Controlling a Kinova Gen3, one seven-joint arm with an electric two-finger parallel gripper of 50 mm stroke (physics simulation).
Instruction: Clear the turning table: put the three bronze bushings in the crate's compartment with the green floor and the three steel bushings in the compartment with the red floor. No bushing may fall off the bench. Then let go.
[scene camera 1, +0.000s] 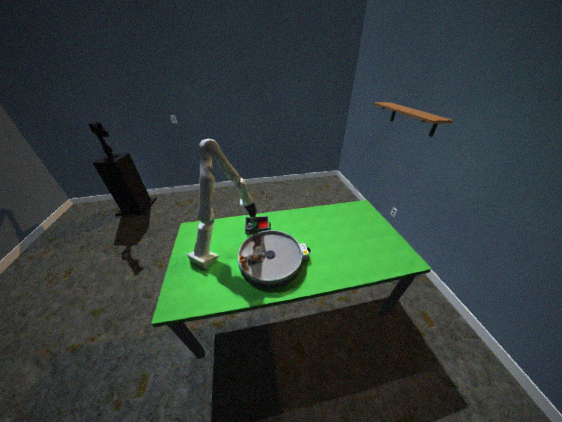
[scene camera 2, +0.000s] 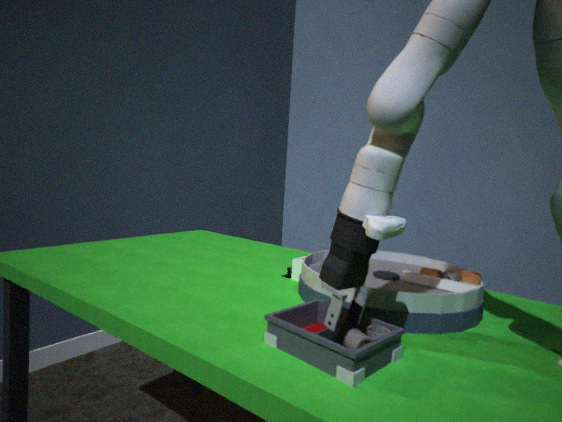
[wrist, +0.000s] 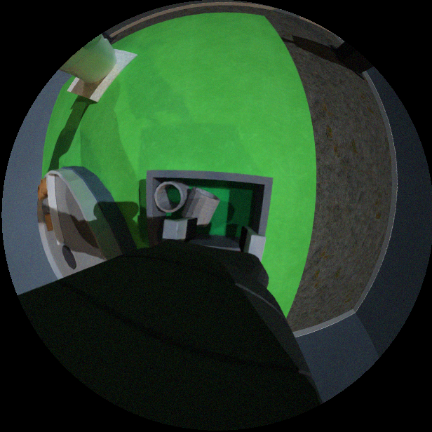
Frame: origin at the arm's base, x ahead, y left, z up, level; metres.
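Where they show: gripper, fingertip midpoint: (scene camera 1: 253, 220) (scene camera 2: 341, 324); arm's base, origin of the base link: (scene camera 1: 201, 254).
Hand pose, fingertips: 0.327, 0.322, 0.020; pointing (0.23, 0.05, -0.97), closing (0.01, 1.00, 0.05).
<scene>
Things, the pixels of their top centre, and the offset from my fingertips, as dx, dy, dz. "pt": a spot on its surface instead. Level surfaces: height alone.
- crate, middle of its top: (scene camera 2: 333, 321) (scene camera 1: 256, 222) +0.030, -0.016, -0.009
- red floor, its level: dz -0.052
- greyish piece, middle of its top: (scene camera 2: 448, 272) +0.012, -0.397, +0.032
- white box, surface spot: (scene camera 2: 297, 268) pt +0.365, -0.263, -0.023
- pale bar, surface spot: (scene camera 2: 425, 280) pt +0.047, -0.364, +0.008
- green bench, its level: dz -0.058
My gripper (scene camera 1: 252, 216) (scene camera 2: 345, 316) (wrist: 217, 231) is open, its fingers low at the crate (scene camera 1: 258, 231) (scene camera 2: 307, 343) (wrist: 268, 210) near the divider; nothing shows between the fingertips. Two grey, steel-looking bushings are in the green-floored compartment: one (scene camera 2: 378, 327) (wrist: 170, 183) has its round opening upward in the corner, the other (scene camera 2: 356, 338) (wrist: 202, 205) lies tilted beside it, close to one finger. The red floor (scene camera 1: 263, 225) (scene camera 2: 315, 327) is partly hidden. Bronze bushings (scene camera 1: 243, 262) (scene camera 2: 470, 276) (wrist: 48, 222) are on the turning table (scene camera 1: 282, 265) (scene camera 2: 435, 305), with a greyish piece (scene camera 2: 451, 274) among them; their exact number is unclear.
The turning table's raised rim stands close beside the crate. A white box (scene camera 1: 304, 251) (scene camera 2: 297, 268) is at its side. A pale bar (scene camera 2: 425, 280) (wrist: 56, 215) crosses part of the disc. The arm's base (scene camera 1: 203, 259) (wrist: 107, 80) stands on the green bench (scene camera 1: 345, 240) (scene camera 2: 175, 295) (wrist: 225, 90).
</scene>
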